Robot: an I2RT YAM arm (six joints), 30 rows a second.
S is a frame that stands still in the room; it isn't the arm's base.
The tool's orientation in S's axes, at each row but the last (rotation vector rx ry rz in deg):
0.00, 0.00, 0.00
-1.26, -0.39, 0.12
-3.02, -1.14, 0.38
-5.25, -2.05, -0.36
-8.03, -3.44, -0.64
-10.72, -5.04, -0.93
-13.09, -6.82, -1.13
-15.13, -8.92, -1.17
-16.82, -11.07, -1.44
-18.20, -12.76, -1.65
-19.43, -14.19, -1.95
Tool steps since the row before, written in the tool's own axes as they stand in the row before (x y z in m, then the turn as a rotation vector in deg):
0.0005, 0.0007, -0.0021, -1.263, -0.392, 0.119
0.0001, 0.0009, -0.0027, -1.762, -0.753, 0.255
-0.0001, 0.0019, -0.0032, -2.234, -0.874, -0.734
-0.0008, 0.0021, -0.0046, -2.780, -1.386, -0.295
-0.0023, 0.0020, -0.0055, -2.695, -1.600, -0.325
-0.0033, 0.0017, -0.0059, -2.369, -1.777, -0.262
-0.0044, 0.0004, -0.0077, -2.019, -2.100, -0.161
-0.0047, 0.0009, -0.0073, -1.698, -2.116, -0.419
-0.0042, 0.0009, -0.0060, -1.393, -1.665, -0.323
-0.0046, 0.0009, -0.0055, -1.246, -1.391, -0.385
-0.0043, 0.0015, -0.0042, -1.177, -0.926, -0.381
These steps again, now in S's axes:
0.0005, 0.0007, -0.0021, -1.263, -0.392, 0.119
0.0001, 0.0008, -0.0027, -1.762, -0.751, 0.260
0.0000, 0.0017, -0.0033, -2.213, -0.927, -0.731
-0.0006, 0.0017, -0.0048, -2.779, -1.394, -0.267
-0.0019, 0.0012, -0.0059, -2.695, -1.611, -0.262
-0.0027, 0.0006, -0.0064, -2.380, -1.776, -0.138
-0.0035, -0.0013, -0.0081, -2.055, -2.070, 0.074
-0.0035, -0.0010, -0.0079, -1.700, -2.152, -0.118
-0.0030, -0.0009, -0.0067, -1.395, -1.692, -0.097
-0.0033, -0.0009, -0.0064, -1.221, -1.450, -0.206
-0.0031, 0.0000, -0.0054, -1.120, -1.010, -0.337

